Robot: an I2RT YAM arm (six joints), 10 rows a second.
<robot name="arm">
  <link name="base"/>
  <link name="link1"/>
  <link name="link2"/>
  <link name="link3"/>
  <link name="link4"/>
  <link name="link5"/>
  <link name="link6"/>
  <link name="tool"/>
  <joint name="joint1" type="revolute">
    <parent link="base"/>
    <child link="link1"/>
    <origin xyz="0 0 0.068" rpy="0 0 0"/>
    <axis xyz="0 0 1"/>
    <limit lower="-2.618" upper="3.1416"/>
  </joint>
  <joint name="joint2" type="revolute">
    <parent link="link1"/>
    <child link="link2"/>
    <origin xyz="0.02 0.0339 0.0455" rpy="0 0 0"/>
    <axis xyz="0 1 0"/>
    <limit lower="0" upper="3.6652"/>
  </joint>
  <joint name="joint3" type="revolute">
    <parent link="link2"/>
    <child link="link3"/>
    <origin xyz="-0.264 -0.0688 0" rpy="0 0 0"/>
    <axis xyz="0 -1 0"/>
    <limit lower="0" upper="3.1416"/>
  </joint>
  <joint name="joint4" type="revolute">
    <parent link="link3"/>
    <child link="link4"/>
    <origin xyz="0.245 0.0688 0.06" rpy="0 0 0"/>
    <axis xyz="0 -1 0"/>
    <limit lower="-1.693" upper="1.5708"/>
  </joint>
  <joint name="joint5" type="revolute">
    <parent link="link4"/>
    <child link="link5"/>
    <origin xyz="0.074 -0.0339 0.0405" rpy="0 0 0"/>
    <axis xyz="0 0 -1"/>
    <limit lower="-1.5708" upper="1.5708"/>
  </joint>
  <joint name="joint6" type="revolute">
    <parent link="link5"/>
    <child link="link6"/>
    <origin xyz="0.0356 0 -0.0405" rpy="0 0 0"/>
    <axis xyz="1 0 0"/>
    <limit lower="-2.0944" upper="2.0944"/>
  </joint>
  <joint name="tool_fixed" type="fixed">
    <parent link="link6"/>
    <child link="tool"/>
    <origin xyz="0 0 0" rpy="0 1.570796 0"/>
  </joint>
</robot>
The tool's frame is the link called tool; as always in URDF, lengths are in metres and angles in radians.
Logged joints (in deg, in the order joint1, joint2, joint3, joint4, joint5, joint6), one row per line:
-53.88, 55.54, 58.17, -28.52, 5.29, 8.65
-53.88, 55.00, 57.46, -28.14, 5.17, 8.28
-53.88, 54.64, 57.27, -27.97, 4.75, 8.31
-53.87, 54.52, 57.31, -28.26, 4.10, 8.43
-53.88, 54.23, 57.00, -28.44, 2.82, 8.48
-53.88, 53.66, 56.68, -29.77, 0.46, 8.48
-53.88, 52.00, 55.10, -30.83, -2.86, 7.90
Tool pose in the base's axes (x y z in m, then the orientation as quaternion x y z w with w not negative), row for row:
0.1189, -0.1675, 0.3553, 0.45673, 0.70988, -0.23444, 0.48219
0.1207, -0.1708, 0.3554, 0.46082, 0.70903, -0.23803, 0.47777
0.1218, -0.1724, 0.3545, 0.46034, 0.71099, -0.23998, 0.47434
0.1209, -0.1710, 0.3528, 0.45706, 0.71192, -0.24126, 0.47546
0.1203, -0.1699, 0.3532, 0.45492, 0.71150, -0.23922, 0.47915
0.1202, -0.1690, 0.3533, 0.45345, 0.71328, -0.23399, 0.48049
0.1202, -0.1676, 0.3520, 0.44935, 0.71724, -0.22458, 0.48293
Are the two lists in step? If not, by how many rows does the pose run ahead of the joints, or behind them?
The pose runs 2 rows behind the joints: the pose in row i belongs to the joints in row i - 2.
